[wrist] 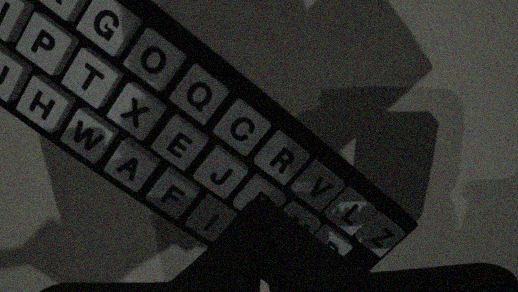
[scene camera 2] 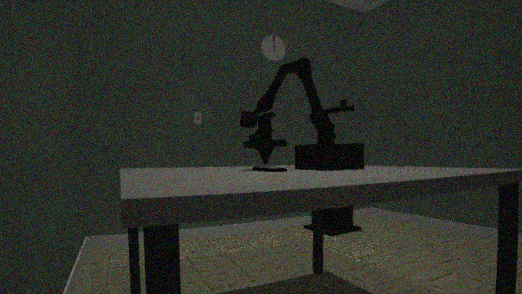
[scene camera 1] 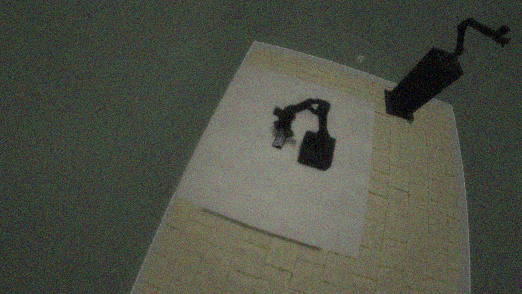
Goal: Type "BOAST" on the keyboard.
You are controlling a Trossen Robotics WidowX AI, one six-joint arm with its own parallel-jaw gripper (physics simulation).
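Frame: origin at the arm's base, x ahead, y left, z up, level; metres.
Seen in the pictures: gripper, between the fingertips: (wrist: pixel 259 211) (scene camera 2: pixel 265 164) (scene camera 1: pixel 283 130); arm's base, origin of its link: (scene camera 2: pixel 325 144) (scene camera 1: pixel 320 144).
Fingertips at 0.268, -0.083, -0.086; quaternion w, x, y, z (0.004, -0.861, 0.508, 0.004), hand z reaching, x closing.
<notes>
Pixels of each thing's middle, then the offset from my fingertips to it, as dx, dy, dz. Level surfaces: height alone.
- dark keyboard, middle of its body: (wrist: pixel 193 146) (scene camera 2: pixel 268 168) (scene camera 1: pixel 282 135) +0.006, +0.035, -0.018
- O key, middle of its body: (wrist: pixel 155 60) +0.032, +0.061, -0.012
- T key, middle of its body: (wrist: pixel 92 78) +0.015, +0.080, -0.012
- pale table, height of its surface: dz -0.026
The dark keyboard (scene camera 1: pixel 278 143) (scene camera 2: pixel 270 169) (wrist: pixel 295 120) lies flat on the table, slanting across the wrist view. My gripper (scene camera 2: pixel 265 162) (wrist: pixel 259 211) is shut and empty, pointing down. Its dark tip covers most of the key beside J, whose letter is hidden, and is at or just above it; touching cannot be told. The O key (wrist: pixel 152 61) is at the upper left, the A key (wrist: pixel 129 167) at the lower middle left, and the T key (wrist: pixel 92 77) between H and O. No S or B letter is readable; the fingers hide some keys.
The pale table (scene camera 1: pixel 240 190) (scene camera 2: pixel 175 182) carries my arm's dark base (scene camera 1: pixel 317 150) (scene camera 2: pixel 330 156) close beside the keyboard. A second dark arm stands on a tall pedestal (scene camera 1: pixel 425 82) beyond the table. Shadows fall across the keyboard and table in the wrist view.
</notes>
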